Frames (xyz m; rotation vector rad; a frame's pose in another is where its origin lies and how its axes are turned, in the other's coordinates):
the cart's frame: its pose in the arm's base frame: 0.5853 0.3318 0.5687 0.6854 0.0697 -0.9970
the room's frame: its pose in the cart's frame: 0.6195 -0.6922 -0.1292 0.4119 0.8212 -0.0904
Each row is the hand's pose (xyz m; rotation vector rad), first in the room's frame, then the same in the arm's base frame.
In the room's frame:
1: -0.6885 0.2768 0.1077 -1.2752 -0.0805 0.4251
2: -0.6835 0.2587 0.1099 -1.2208 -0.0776 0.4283
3: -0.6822 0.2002 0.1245 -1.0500 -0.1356 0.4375
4: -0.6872 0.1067 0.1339 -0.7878 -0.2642 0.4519
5: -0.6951 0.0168 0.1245 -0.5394 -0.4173 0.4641
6: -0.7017 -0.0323 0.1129 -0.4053 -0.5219 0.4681
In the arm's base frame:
1: 0.1934 -0.3685 0.6142 0.3293 0.5370 0.0073
2: 0.1822 -0.3705 0.5990 0.3806 0.5295 -0.0107
3: 0.1365 -0.3833 0.5619 0.5163 0.4600 -0.1071
4: 0.0600 -0.3893 0.5074 0.7022 0.3143 -0.2774
5: -0.0142 -0.3764 0.4568 0.8529 0.1405 -0.4556
6: -0.0557 -0.3627 0.4306 0.9169 0.0264 -0.5647

